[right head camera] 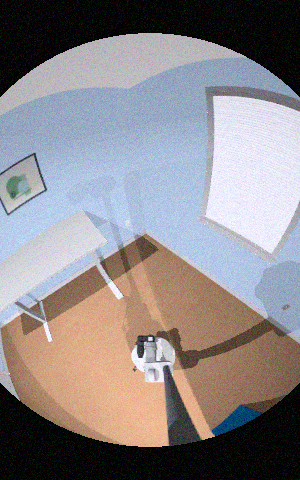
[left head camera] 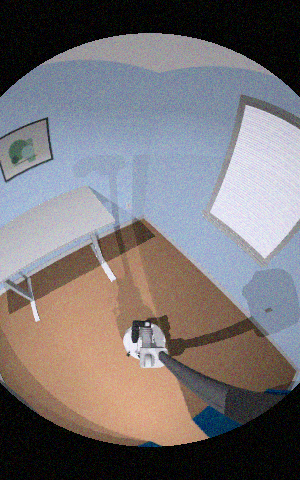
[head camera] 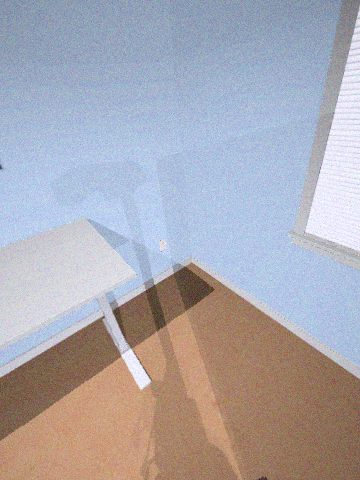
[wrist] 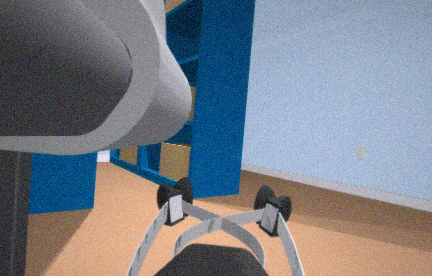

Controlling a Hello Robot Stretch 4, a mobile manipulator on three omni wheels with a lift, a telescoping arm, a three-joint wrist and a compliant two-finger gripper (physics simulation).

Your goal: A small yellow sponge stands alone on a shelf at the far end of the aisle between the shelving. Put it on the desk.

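Frame: origin at the robot's base, x right, y ahead, z up, level; millimetres.
Seen in the pictures: gripper, fingertip midpoint: (right head camera: 139,372) (left head camera: 133,357) (wrist: 223,196).
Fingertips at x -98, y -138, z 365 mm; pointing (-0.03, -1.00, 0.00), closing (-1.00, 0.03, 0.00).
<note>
A point is followed by its place in that frame.
The desk (head camera: 60,280) @(x -600, y 760, z 923 mm) (left head camera: 55,225) @(x -740, y 698, z 922 mm) (right head camera: 55,250) @(x -737, y 706, z 923 mm) has a bare light top and white legs, and stands against the blue wall on the left of the head views. The yellow sponge does not show in these views. My gripper (wrist: 223,196) @(x -98, y -138, z 365 mm) is open in the wrist view, with its two black-padded fingertips apart and floor and wall showing between and beyond them. It is away from the desk. Blue shelving (wrist: 220,100) @(x -68, y -1771, z 671 mm) stands beyond the gripper, with brown boxes on its lower shelves.
A second blue shelving panel (wrist: 62,182) @(x 677, y -1163, z 119 mm) stands at the left of the wrist view. Blue shelving edges (left head camera: 217,420) (right head camera: 237,420) show low in the side head views. A window (head camera: 335,150) @(x 650, y 1112, z 1271 mm) (left head camera: 260,175) @(x 810, y 916, z 1432 mm) (right head camera: 250,170) @(x 832, y 888, z 1400 mm) is in the right wall. A picture (left head camera: 27,150) @(x -1159, y 1057, z 1506 mm) (right head camera: 21,185) @(x -1169, y 1049, z 1509 mm) hangs above the desk.
</note>
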